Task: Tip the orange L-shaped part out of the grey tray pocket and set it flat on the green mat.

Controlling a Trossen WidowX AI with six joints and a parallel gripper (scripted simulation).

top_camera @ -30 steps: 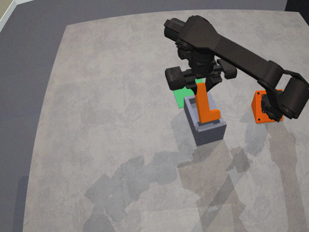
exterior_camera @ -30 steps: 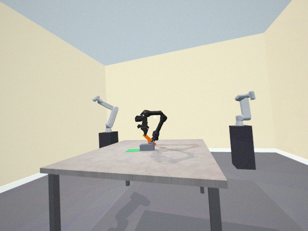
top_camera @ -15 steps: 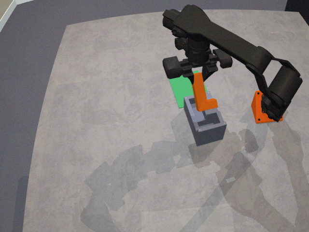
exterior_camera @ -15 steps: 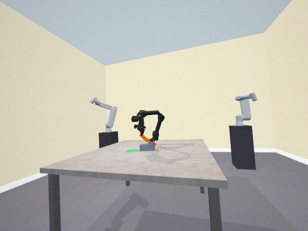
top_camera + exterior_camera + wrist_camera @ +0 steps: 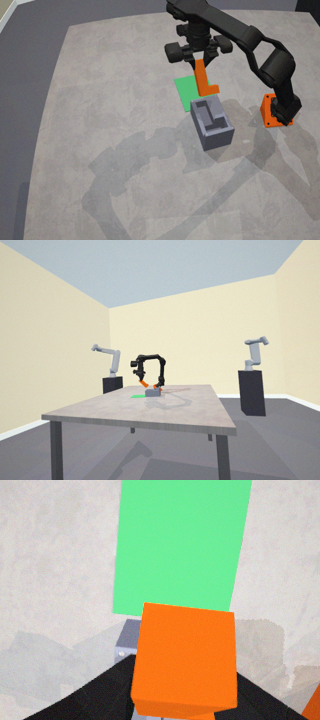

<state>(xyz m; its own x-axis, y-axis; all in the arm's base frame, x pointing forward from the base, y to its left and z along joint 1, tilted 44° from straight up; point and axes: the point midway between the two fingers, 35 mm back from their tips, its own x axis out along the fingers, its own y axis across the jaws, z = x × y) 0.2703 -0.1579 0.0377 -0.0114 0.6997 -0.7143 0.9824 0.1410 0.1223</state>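
Right now my gripper tip is 17 cm above the green mat and 4 cm to the left of it. Also, from my gripper tip: orange L-shaped part 3 cm to the left, 3 cm below, 2 cm behind.
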